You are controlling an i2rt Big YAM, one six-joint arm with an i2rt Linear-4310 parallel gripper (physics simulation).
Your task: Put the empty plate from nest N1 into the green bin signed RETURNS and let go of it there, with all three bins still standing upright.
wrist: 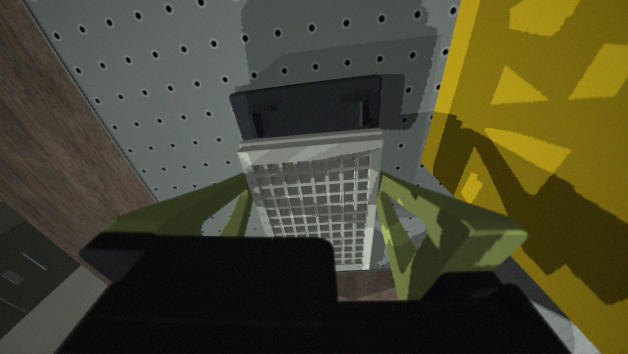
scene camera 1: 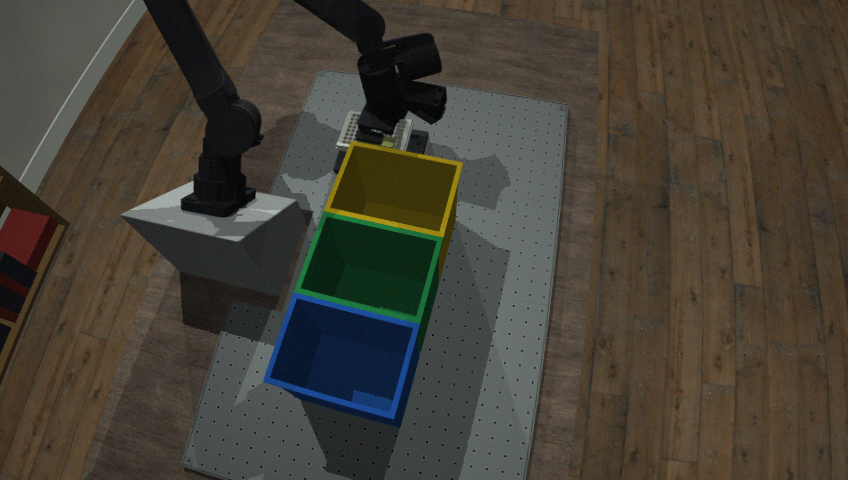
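Seen in the pictures: gripper, fingertip midpoint: (wrist: 314, 177) (scene camera 1: 392, 138); arm's base, link origin: (scene camera 1: 219, 202).
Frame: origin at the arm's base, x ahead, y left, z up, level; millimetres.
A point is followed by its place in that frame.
The empty plate (scene camera 1: 351, 129) @[x 165, y 219, z -54 mm] (wrist: 312, 192) @[x 237, y 222, z -56 mm], a pale grid of small wells, is gripped across its width between the green fingers of my gripper (scene camera 1: 382, 140) @[x 241, y 221, z -68 mm] (wrist: 314, 177) @[x 241, y 221, z -68 mm]. The gripper is shut on it and holds it roughly level, raised above the dark nest (scene camera 1: 420, 141) @[x 286, y 257, z -115 mm] (wrist: 310, 112) @[x 275, y 220, z -115 mm]. Part of the nest shows beyond the plate's far edge in the wrist view; the plate hides the rest. The green bin (scene camera 1: 383, 226) @[x 293, y -17, z 53 mm] stands upright in the middle of the row of three. No nest label or RETURNS sign is readable.
The yellow bin (scene camera 1: 407, 153) @[x 300, y 112, z 53 mm] (wrist: 540, 90) @[x 291, y 111, z -47 mm] stands upright close beside the nest, between it and the green bin. The blue bin (scene camera 1: 321, 397) @[x 270, y -271, z 53 mm] stands upright at the row's other end. All stand on the perforated board (scene camera 1: 523, 237) @[x 508, y 95, z -126 mm]. A second arm on a grey pedestal (scene camera 1: 232, 261) @[x 60, y -95, z -3 mm] stands left of the bins.
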